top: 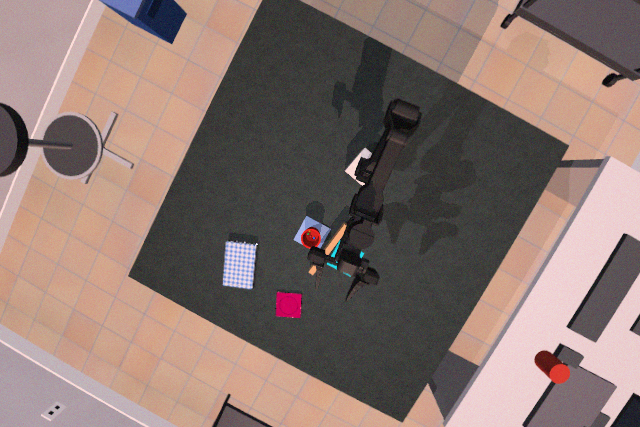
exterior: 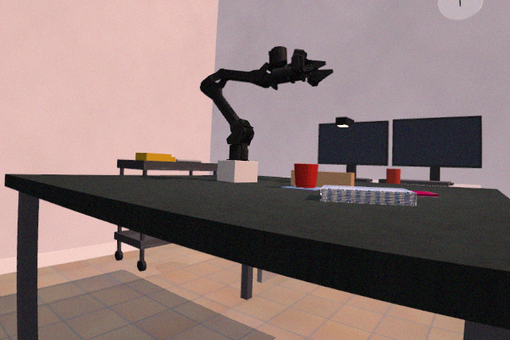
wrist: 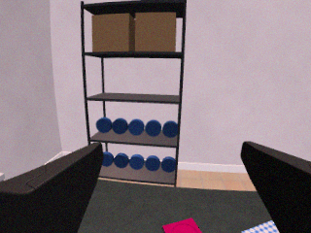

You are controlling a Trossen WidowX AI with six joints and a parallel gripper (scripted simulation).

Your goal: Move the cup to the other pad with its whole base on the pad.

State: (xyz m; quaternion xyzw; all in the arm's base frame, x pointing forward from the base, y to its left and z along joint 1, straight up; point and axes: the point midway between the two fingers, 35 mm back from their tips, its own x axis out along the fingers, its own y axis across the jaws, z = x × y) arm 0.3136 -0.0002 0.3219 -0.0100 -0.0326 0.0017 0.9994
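Right now my hand is 38 cm above the red cup and 10 cm to the left of it. The rest, counted from my hand: blue marble: 38 cm below, 8 cm to the right; then wooden bar: 38 cm below, 2 cm to the right, 2 cm ahead; then green marble: 38 cm below, 11 cm to the right.
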